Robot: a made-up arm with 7 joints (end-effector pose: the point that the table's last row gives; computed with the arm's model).
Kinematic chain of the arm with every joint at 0, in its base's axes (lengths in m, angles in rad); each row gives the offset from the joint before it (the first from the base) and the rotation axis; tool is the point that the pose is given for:
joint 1: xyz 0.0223 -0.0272 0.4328 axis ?
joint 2: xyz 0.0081 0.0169 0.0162 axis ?
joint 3: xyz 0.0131 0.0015 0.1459 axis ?
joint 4: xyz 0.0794 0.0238 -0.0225 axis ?
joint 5: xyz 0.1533 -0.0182 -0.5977 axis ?
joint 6: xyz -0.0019 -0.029 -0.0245 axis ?
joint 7: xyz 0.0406 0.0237 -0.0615 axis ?
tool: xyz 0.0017 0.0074 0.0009
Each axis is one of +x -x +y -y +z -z.
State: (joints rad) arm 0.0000 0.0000 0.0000 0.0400 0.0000 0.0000 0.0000
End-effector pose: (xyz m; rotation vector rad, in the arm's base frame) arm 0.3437 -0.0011 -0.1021 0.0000 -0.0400 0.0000
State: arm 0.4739 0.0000 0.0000 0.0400 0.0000 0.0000 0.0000
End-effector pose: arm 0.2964 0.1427 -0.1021 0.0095 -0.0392 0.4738
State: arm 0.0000 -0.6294 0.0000 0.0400 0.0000 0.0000 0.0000
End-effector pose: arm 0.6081 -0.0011 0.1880 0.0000 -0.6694 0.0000
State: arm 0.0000 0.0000 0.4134 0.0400 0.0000 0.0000 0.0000
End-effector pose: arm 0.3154 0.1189 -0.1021 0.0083 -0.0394 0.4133
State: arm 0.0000 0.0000 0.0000 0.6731 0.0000 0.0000 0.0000
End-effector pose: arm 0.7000 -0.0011 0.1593 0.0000 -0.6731 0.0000
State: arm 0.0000 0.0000 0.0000 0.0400 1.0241 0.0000 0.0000
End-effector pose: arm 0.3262 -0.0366 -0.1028 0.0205 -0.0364 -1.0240
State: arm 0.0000 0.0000 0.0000 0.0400 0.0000 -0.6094 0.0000
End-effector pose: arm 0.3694 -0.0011 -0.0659 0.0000 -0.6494 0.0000
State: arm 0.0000 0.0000 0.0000 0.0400 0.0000 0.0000 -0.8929
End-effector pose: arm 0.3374 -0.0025 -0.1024 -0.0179 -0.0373 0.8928
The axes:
joint 1: +z
joint 2: +y
joint 3: +z
joint 4: -y
joint 5: -z
joint 6: +y
joint 7: -z

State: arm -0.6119 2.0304 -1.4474 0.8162 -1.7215 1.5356 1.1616
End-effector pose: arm -0.5281 -0.4548 0.5057 -1.7766 2.3162 0.8881
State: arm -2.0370 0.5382 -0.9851 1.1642 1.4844 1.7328 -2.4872
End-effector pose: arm -0.6532 -0.1496 0.2001 -0.7426 -0.9847 -0.9474
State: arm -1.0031 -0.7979 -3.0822 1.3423 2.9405 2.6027 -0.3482
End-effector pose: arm -0.3442 0.4727 0.0978 1.6867 2.6381 0.0962
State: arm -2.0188 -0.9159 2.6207 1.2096 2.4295 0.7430 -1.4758
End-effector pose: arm 0.5611 0.1917 -0.0659 0.7370 -0.4759 0.1140
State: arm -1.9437 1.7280 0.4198 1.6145 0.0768 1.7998 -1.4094
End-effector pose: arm 0.2684 -0.2710 -0.2435 1.8319 -0.6033 -0.0634
